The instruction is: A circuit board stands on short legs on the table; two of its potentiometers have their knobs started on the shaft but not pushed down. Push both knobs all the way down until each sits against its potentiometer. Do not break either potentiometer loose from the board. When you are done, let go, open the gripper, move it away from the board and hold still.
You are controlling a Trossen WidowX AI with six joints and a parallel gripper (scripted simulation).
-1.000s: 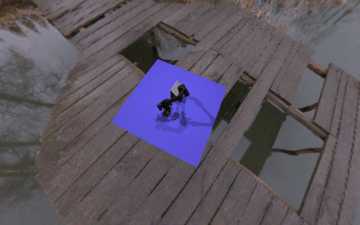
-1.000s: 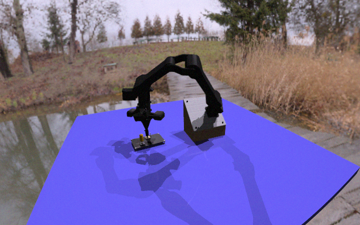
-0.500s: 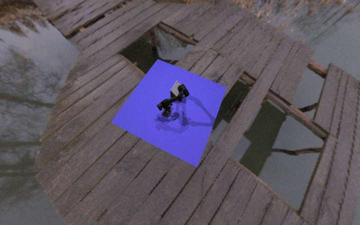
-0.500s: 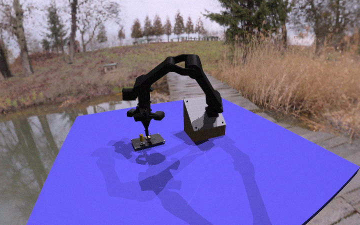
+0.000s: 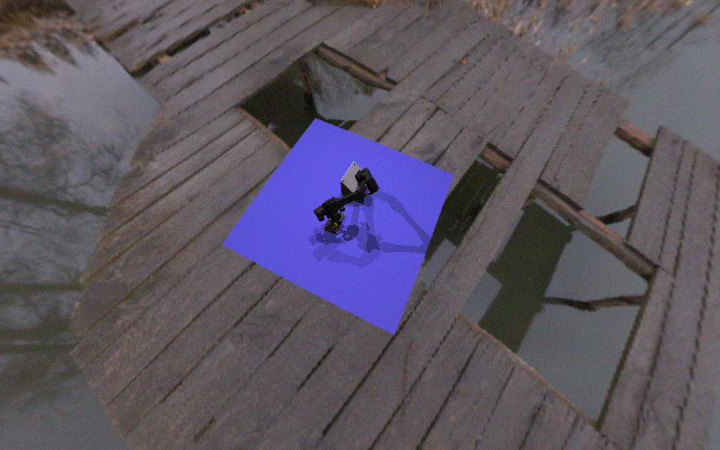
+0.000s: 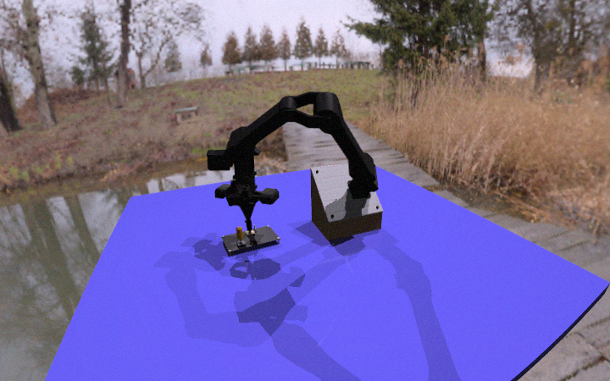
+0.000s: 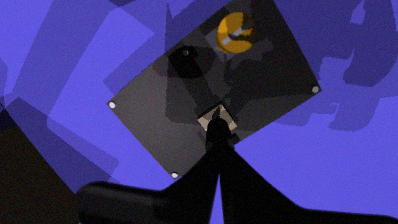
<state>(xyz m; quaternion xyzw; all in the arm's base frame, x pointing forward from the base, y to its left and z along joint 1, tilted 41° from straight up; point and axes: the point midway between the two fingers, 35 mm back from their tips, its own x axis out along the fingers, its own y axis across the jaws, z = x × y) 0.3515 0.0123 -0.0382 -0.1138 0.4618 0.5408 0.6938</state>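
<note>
My gripper tip is 1 cm above the black knob. From my gripper tip the other things lie so: orange knob: 6 cm to the left, 3 cm ahead, 1 cm below.
</note>
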